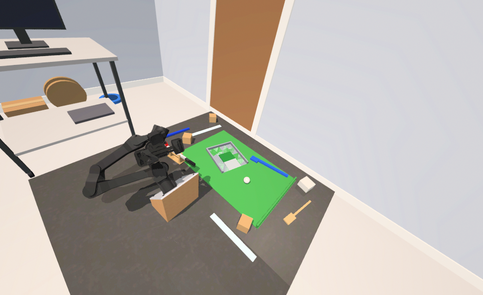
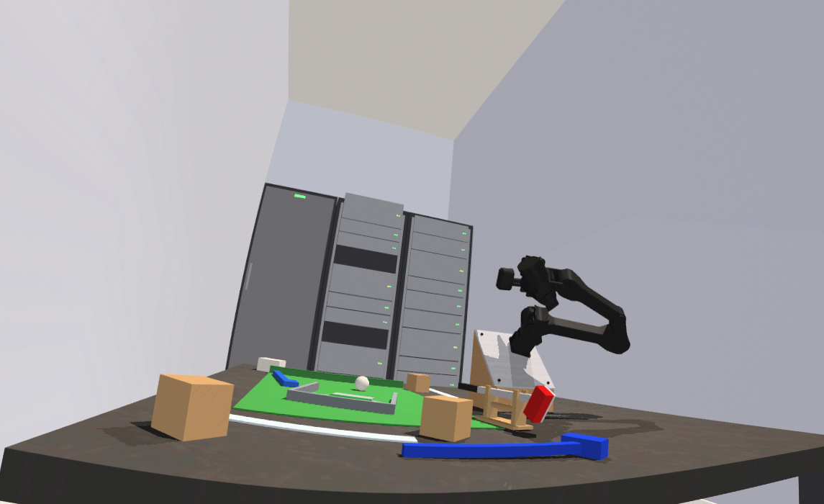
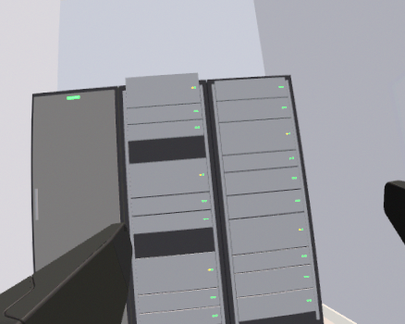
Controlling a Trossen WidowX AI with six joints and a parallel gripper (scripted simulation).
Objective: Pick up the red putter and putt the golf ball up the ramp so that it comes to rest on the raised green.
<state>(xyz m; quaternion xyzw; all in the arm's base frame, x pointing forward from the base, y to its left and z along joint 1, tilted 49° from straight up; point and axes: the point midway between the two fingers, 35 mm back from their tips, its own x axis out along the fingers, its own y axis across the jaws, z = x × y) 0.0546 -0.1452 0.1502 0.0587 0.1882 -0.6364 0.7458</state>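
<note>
The wooden stand is 17 cm ahead of my gripper tip, 34 cm to the left of it and 37 cm below it. Round my gripper tip: white block (75 cm ahead, 37 cm to the right, 39 cm below); then white golf ball (43 cm ahead, 9 cm to the right, 38 cm below).
</note>
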